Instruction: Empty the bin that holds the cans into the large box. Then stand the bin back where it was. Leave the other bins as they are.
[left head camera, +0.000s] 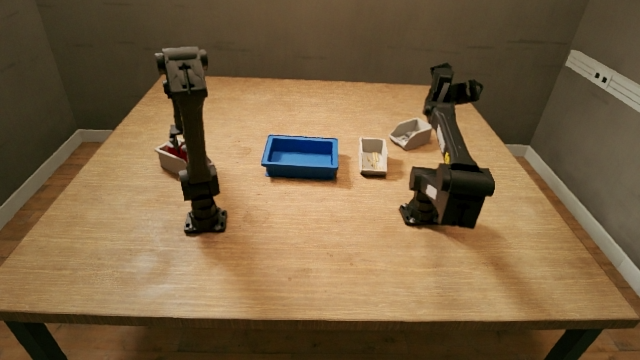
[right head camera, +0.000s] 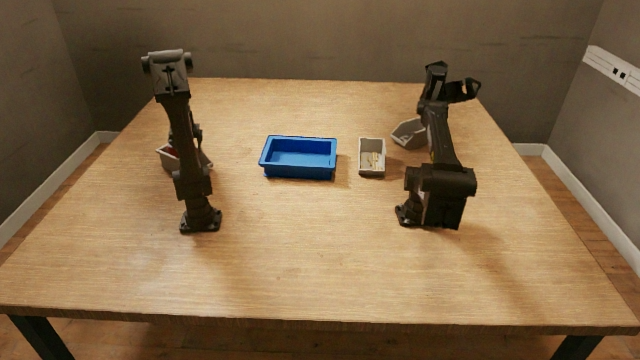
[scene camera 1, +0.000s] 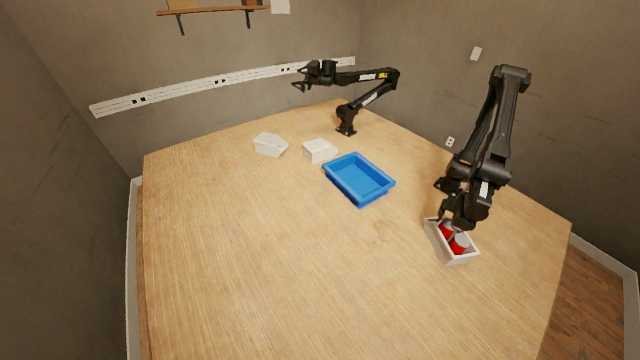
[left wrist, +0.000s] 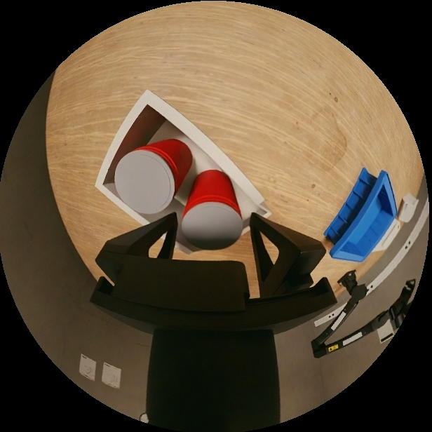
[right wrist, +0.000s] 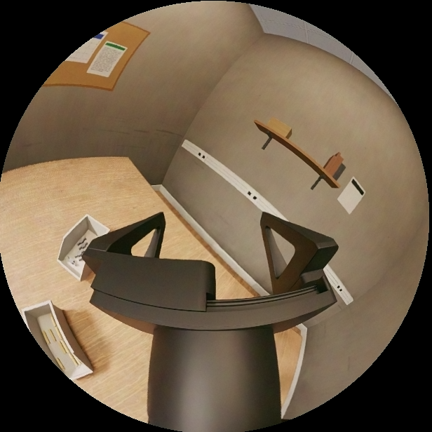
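Observation:
The light grey bin with the cans stands upright at the left of both head views. Two red cans with grey lids lean inside; the far can and the near can show. My left gripper is open, low over the bin's end, its fingertips on either side of the near can in the left wrist view. The large blue box looks empty. My right gripper is open and empty, raised far from the bin.
A grey bin with yellowish pieces stands right of the blue box in the head views. Another grey bin with small dark pieces stands farther back, close to the right arm.

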